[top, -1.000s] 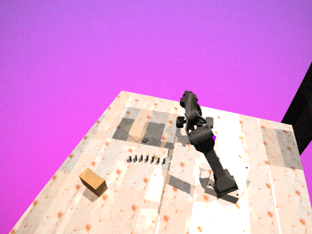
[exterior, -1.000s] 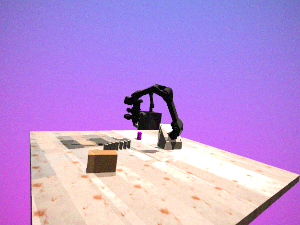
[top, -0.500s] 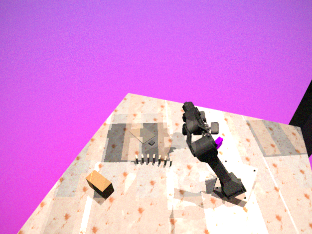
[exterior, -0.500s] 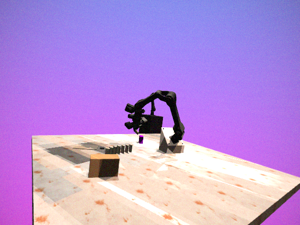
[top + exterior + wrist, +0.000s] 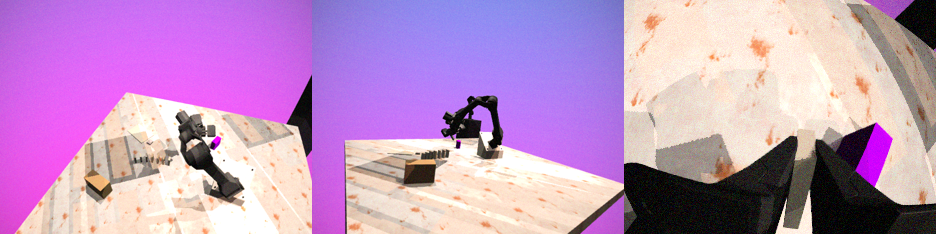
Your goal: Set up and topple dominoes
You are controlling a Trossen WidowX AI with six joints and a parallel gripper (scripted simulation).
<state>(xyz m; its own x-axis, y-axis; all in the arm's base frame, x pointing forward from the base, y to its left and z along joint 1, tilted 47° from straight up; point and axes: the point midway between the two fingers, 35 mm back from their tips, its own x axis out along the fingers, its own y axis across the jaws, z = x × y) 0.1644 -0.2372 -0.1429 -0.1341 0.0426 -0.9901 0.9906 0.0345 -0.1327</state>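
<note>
The purple block lies 100 mm behind my gripper tip, 10 mm to the right of it and 80 mm below it. The rest, counted from my gripper tip: flat pale sheet (370 mm ahead, 10 mm to the right, 100 mm below); brown cardboard box (450 mm ahead, 400 mm to the left, 70 mm below); small flat piece (290 mm ahead, 50 mm to the left, 100 mm below).
</note>
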